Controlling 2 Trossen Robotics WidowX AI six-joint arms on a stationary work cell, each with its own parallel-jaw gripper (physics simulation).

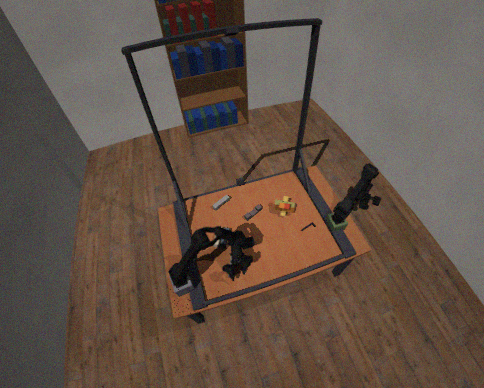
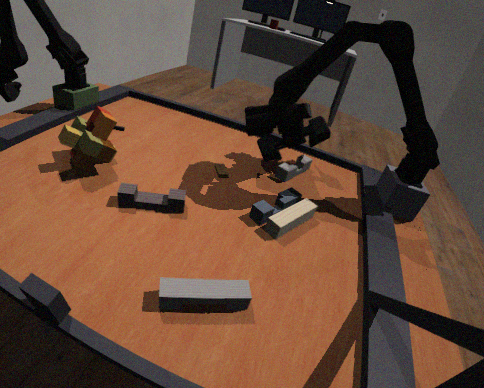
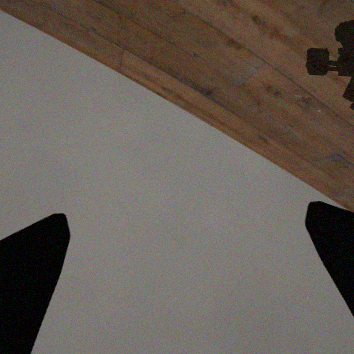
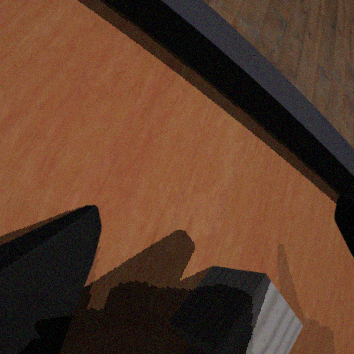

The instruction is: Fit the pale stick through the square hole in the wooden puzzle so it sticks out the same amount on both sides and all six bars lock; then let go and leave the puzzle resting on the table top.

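Places are measured from the left arm's base along level axes (x left, y ahead, z down), in millimetres.
Pixels of known places: left gripper, fingertip midpoint: [image 1: 372, 199] [image 3: 189, 219]; right gripper, fingertip midpoint: [image 1: 238, 277] [image 2: 295, 151] [image 4: 218, 212]; left arm's base, origin of the base link: [image 1: 337, 219] [image 2: 75, 86]; right arm's base, origin of the base link: [image 1: 180, 280] [image 2: 408, 178].
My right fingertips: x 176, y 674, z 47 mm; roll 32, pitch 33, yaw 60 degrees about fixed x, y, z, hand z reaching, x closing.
For each thing: its middle in the pictures, then the offset to it from my right fingertips.
- cream bar, body centre: [image 2: 292, 217] dx -284, dy +65, dz +9 mm
- dark blue-grey notched bar, body centre: [image 2: 276, 205] dx -267, dy +25, dz +9 mm
- plain pale grey bar, body centre: [image 2: 204, 294] [image 1: 221, 202] dx -535, dy -2, dz +9 mm
- light grey notched bar, body centre: [image 2: 294, 167] dx -77, dy +18, dz +9 mm
- dark notched bar, body centre: [image 2: 152, 197] [image 1: 253, 212] dx -403, dy -189, dz +9 mm
- thin black bent tool, body centre: [image 1: 308, 228] dx -201, dy -496, dz +21 mm
- small olive piece, body centre: [image 2: 221, 170] dx -206, dy -134, dz +21 mm
A multicoloured block puzzle [image 1: 285, 205] [image 2: 91, 142] stands tilted on the table. A cream bar [image 2: 292, 218] lies against a dark blue-grey notched bar [image 2: 262, 211]. A plain pale grey bar [image 1: 221, 202] [image 2: 205, 289] lies apart. I cannot tell which bar is the pale stick. A light grey notched bar [image 2: 295, 169] [image 4: 275, 325] lies below my right gripper [image 1: 238, 272] [image 2: 295, 141] [image 4: 218, 212], which is open and empty above the table. My left gripper [image 3: 189, 219] is open and empty, out beyond the table edge. No square hole can be made out.
A dark notched bar [image 1: 253, 212] [image 2: 151, 199] lies between the puzzle and the plain grey bar. A thin black bent tool [image 1: 308, 226] lies near the left arm's base. A small olive piece [image 2: 221, 171] lies within the right arm's shadow. A dark frame [image 1: 250, 285] edges the table.
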